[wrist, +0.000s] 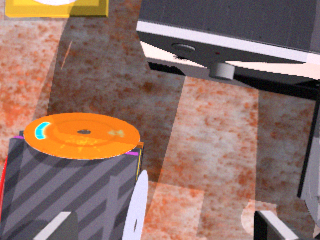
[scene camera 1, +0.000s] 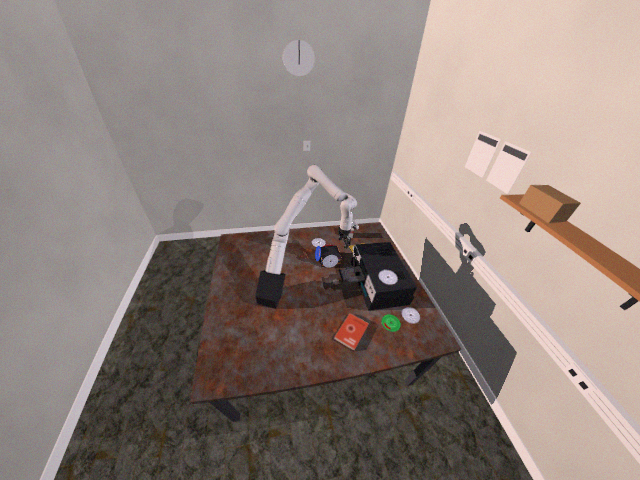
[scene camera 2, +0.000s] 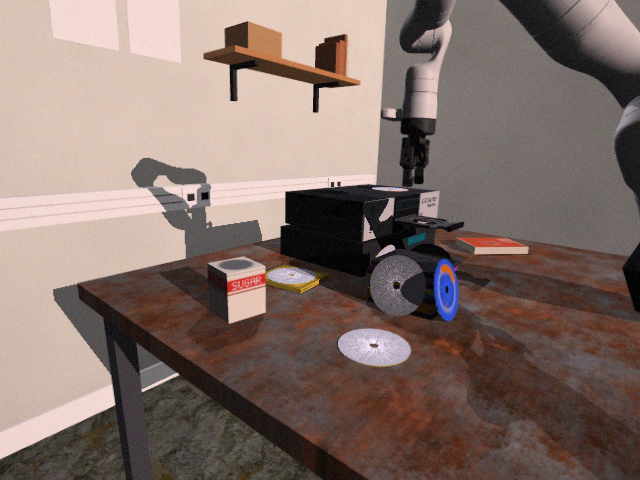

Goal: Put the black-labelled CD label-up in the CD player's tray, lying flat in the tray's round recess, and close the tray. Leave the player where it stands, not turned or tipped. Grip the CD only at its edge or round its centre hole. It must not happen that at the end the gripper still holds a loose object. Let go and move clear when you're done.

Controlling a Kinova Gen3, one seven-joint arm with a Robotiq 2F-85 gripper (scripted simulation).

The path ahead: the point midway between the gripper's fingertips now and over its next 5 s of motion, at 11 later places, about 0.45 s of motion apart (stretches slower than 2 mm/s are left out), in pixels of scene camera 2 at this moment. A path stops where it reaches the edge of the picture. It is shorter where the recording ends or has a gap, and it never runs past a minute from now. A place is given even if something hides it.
My gripper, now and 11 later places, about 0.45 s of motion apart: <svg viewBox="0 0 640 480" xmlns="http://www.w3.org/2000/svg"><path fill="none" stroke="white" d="M413 185L416 188L419 190L423 193L425 195L428 197L431 199L433 200L434 201L435 202L434 212L432 228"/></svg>
